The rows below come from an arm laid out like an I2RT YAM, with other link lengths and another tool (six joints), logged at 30 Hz.
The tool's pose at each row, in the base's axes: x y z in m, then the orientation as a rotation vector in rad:
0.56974, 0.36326, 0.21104, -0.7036, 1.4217, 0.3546
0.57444, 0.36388, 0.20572, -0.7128, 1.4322, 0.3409
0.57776, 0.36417, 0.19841, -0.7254, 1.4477, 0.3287
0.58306, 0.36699, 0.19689, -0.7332, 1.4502, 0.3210
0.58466, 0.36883, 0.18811, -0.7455, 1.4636, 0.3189
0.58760, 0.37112, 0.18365, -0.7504, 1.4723, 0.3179
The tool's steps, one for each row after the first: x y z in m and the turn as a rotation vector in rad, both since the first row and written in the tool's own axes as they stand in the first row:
0.00574, -0.00121, 0.00405, 0.0019, 0.0151, -0.0098
0.01327, -0.00135, 0.00684, 0.0005, 0.0354, -0.0186
0.01500, -0.00215, 0.01273, -0.0003, 0.0415, -0.0267
0.02343, 0.00028, 0.01517, -0.0076, 0.0577, -0.0297
0.02778, 0.00122, 0.01892, -0.0105, 0.0672, -0.0297

